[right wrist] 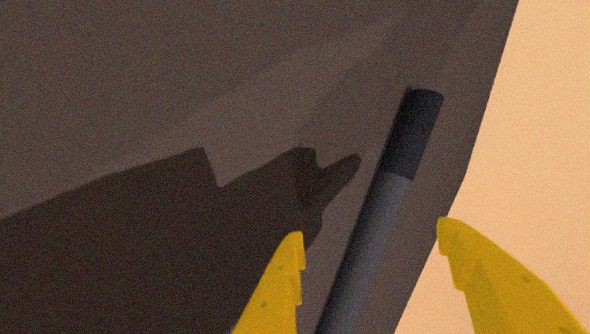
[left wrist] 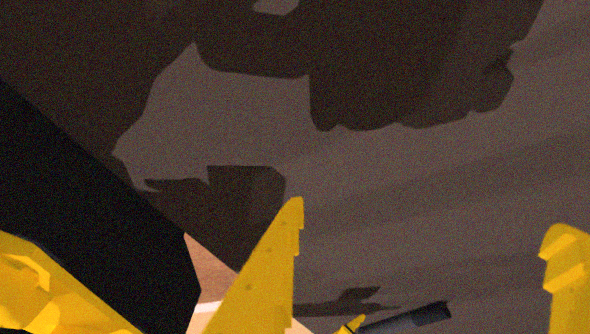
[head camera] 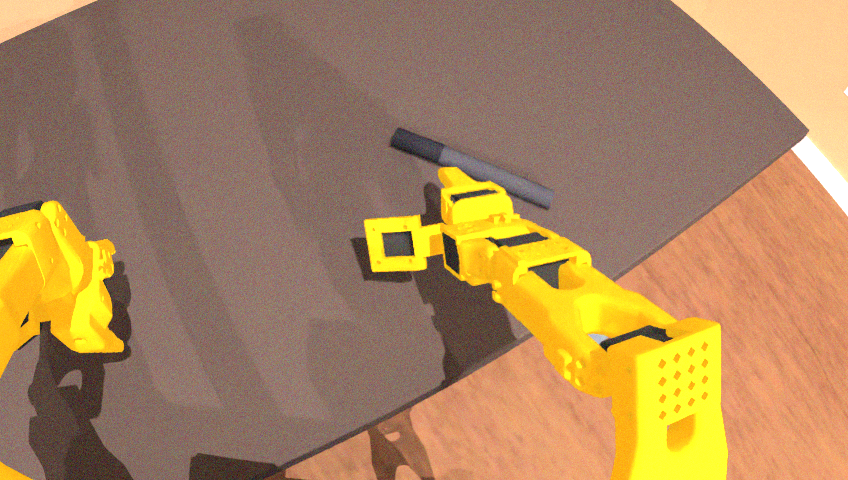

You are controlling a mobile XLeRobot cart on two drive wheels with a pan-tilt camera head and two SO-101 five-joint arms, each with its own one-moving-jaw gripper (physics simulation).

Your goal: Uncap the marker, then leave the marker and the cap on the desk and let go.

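Places are measured from the left arm's base along level axes (x ahead, y left, z up), in centimetres.
Where they show: left end effector, tool point: (left wrist: 303, 208) (head camera: 118, 343); right end effector, tool point: (right wrist: 303, 244) (left wrist: 364, 319).
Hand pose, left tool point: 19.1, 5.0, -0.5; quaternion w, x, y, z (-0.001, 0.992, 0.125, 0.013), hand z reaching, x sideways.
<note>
After its pixels a point has its place, as x, y, z.
The marker lies on the desk with its grey body (head camera: 523, 186) {38.4, -29.2, -3.8} (left wrist: 385, 321) {39.6, -25.9, -5.2} (right wrist: 371, 250) {39.7, -25.6, -4.1} and dark cap (head camera: 416, 145) {42.7, -19.2, -3.9} (left wrist: 432, 314) {42.8, -18.3, -4.3} (right wrist: 415, 132) {42.6, -19.1, -4.1} joined end to end. My right gripper (head camera: 452, 173) (right wrist: 371, 227) is open and empty, low beside the body. In the right wrist view, the body shows between its jaws and touches neither; the cap lies past the tips. The head view hides part of the gripper's jaws. My left gripper (head camera: 113, 297) (left wrist: 426, 214) is open and empty at the left of the head view, far from the marker.
The brown-grey desk (head camera: 565, 71) {58.9, -38.1, -5.6} (left wrist: 425, 165) {27.6, 4.9, -5.6} (right wrist: 125, 65) carries dark arm shadows. Its edge runs diagonally across the lower right of the head view, with wood floor (head camera: 743, 255) {77.5, -123.6, -77.6} beyond. The right arm (head camera: 535, 261) {21.1, -24.3, 11.7} reaches over this edge.
</note>
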